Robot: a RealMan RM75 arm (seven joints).
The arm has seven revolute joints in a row. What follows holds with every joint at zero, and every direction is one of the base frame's. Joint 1 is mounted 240.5 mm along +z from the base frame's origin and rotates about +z. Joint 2 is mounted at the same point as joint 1 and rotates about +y. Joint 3 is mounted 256 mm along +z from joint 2 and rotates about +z. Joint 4 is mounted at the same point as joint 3 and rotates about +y. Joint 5 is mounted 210 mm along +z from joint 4 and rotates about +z. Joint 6 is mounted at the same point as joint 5 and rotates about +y. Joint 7 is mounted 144 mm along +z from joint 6 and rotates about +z. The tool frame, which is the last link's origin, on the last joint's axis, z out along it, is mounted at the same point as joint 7; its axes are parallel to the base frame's.
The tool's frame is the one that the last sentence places.
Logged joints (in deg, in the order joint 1, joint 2, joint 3, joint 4, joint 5, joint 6, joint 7), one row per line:
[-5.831 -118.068 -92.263 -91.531 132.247 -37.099 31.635]
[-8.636 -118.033 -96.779 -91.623 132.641 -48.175 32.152]
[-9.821 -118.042 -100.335 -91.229 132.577 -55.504 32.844]
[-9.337 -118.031 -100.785 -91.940 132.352 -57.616 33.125]
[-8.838 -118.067 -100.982 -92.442 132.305 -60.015 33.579]
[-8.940 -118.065 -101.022 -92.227 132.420 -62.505 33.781]
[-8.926 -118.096 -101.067 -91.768 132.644 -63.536 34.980]
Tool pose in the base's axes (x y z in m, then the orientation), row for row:
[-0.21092 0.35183 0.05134 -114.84 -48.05 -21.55]
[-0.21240 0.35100 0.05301 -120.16 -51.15 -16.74]
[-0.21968 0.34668 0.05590 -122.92 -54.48 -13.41]
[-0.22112 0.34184 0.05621 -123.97 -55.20 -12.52]
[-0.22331 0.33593 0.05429 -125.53 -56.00 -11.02]
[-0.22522 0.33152 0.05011 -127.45 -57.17 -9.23]
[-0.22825 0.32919 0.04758 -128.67 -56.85 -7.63]
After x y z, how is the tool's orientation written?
As a rotation vector, in degrees.
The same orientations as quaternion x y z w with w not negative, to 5 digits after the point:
[-0.81113 -0.33938 -0.15221 0.45136]
[-0.83264 -0.35444 -0.11600 0.40943]
[-0.84083 -0.37267 -0.09173 0.38172]
[-0.84426 -0.37592 -0.08526 0.37234]
[-0.84957 -0.37900 -0.07458 0.35922]
[-0.85549 -0.38375 -0.06196 0.34210]
[-0.86064 -0.38025 -0.05103 0.33482]

